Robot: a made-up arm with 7 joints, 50 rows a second.
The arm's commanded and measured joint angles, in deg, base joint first. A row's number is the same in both.
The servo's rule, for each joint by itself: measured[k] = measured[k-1] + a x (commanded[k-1-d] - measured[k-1]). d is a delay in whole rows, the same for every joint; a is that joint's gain. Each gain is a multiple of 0.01, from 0.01 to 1. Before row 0 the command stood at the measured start. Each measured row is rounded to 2 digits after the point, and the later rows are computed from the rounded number. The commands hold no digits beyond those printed.
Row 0, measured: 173.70 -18.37 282.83 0.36 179.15 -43.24 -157.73
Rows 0 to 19, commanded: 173.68 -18.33 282.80 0.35 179.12 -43.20 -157.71; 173.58 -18.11 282.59 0.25 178.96 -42.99 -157.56; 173.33 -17.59 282.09 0.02 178.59 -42.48 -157.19; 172.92 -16.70 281.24 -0.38 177.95 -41.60 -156.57; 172.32 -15.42 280.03 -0.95 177.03 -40.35 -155.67; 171.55 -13.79 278.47 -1.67 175.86 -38.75 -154.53; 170.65 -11.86 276.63 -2.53 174.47 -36.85 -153.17; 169.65 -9.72 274.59 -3.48 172.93 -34.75 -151.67; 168.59 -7.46 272.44 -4.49 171.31 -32.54 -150.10; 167.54 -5.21 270.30 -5.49 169.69 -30.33 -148.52; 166.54 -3.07 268.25 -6.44 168.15 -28.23 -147.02; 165.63 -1.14 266.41 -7.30 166.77 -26.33 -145.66; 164.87 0.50 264.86 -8.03 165.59 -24.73 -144.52; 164.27 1.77 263.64 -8.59 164.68 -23.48 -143.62; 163.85 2.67 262.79 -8.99 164.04 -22.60 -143.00; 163.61 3.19 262.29 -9.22 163.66 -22.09 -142.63; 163.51 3.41 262.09 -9.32 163.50 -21.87 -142.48; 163.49 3.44 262.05 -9.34 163.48 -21.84 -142.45; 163.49 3.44 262.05 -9.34 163.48 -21.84 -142.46; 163.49 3.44 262.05 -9.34 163.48 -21.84 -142.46
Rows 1 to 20, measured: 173.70 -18.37 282.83 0.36 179.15 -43.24 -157.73; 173.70 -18.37 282.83 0.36 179.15 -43.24 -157.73; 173.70 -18.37 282.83 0.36 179.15 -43.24 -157.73; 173.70 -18.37 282.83 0.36 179.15 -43.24 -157.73; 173.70 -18.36 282.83 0.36 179.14 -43.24 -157.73; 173.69 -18.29 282.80 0.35 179.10 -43.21 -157.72; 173.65 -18.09 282.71 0.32 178.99 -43.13 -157.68; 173.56 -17.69 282.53 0.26 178.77 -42.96 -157.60; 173.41 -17.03 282.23 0.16 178.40 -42.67 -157.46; 173.19 -16.09 281.78 0.01 177.87 -42.24 -157.25; 172.89 -14.86 281.16 -0.19 177.16 -41.65 -156.96; 172.50 -13.37 280.37 -0.45 176.27 -40.89 -156.59; 172.03 -11.66 279.42 -0.77 175.23 -39.97 -156.14; 171.49 -9.79 278.33 -1.15 174.07 -38.91 -155.61; 170.90 -7.84 277.12 -1.57 172.83 -37.74 -155.01; 170.27 -5.90 275.83 -2.03 171.56 -36.48 -154.36; 169.62 -4.04 274.51 -2.51 170.31 -35.19 -153.67; 168.98 -2.36 273.21 -3.00 169.13 -33.90 -152.97; 168.36 -0.90 271.96 -3.48 168.06 -32.66 -152.27; 167.79 0.29 270.80 -3.94 167.14 -31.50 -151.60
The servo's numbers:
d 4
a 0.12 0.29 0.12 0.08 0.21 0.11 0.07

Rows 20 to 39, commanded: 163.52 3.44 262.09 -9.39 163.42 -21.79 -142.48; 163.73 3.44 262.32 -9.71 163.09 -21.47 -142.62; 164.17 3.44 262.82 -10.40 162.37 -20.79 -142.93; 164.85 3.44 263.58 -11.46 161.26 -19.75 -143.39; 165.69 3.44 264.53 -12.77 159.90 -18.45 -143.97; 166.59 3.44 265.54 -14.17 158.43 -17.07 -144.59; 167.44 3.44 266.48 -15.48 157.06 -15.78 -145.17; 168.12 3.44 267.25 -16.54 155.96 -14.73 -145.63; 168.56 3.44 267.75 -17.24 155.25 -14.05 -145.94; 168.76 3.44 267.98 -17.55 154.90 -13.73 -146.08; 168.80 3.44 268.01 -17.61 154.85 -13.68 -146.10; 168.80 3.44 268.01 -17.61 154.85 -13.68 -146.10; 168.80 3.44 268.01 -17.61 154.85 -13.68 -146.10; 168.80 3.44 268.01 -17.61 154.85 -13.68 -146.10; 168.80 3.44 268.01 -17.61 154.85 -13.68 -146.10; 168.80 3.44 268.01 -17.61 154.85 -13.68 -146.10; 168.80 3.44 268.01 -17.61 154.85 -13.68 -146.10; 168.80 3.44 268.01 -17.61 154.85 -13.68 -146.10; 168.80 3.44 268.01 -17.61 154.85 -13.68 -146.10; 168.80 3.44 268.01 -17.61 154.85 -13.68 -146.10
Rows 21 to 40, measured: 167.28 1.19 269.75 -4.37 166.38 -30.44 -150.96; 166.83 1.84 268.83 -4.77 165.77 -29.49 -150.36; 166.43 2.30 268.02 -5.14 165.29 -28.65 -149.81; 166.08 2.63 267.30 -5.48 164.91 -27.90 -149.30; 165.77 2.86 266.67 -5.79 164.60 -27.23 -148.82; 165.53 3.03 266.15 -6.10 164.28 -26.60 -148.39; 165.37 3.15 265.75 -6.44 163.88 -25.96 -148.01; 165.31 3.23 265.49 -6.84 163.33 -25.28 -147.69; 165.36 3.29 265.37 -7.31 162.61 -24.53 -147.43; 165.51 3.33 265.39 -7.86 161.73 -23.71 -147.23; 165.74 3.36 265.52 -8.47 160.75 -22.84 -147.09; 166.03 3.38 265.73 -9.12 159.74 -21.95 -146.99; 166.33 3.40 265.97 -9.77 158.80 -21.08 -146.92; 166.62 3.41 266.21 -10.39 157.98 -20.27 -146.86; 166.88 3.42 266.43 -10.97 157.32 -19.55 -146.81; 167.11 3.43 266.62 -11.50 156.80 -18.90 -146.76; 167.31 3.43 266.79 -11.99 156.39 -18.33 -146.71; 167.49 3.43 266.94 -12.44 156.07 -17.82 -146.67; 167.65 3.43 267.07 -12.85 155.81 -17.36 -146.63; 167.79 3.43 267.18 -13.23 155.61 -16.96 -146.59
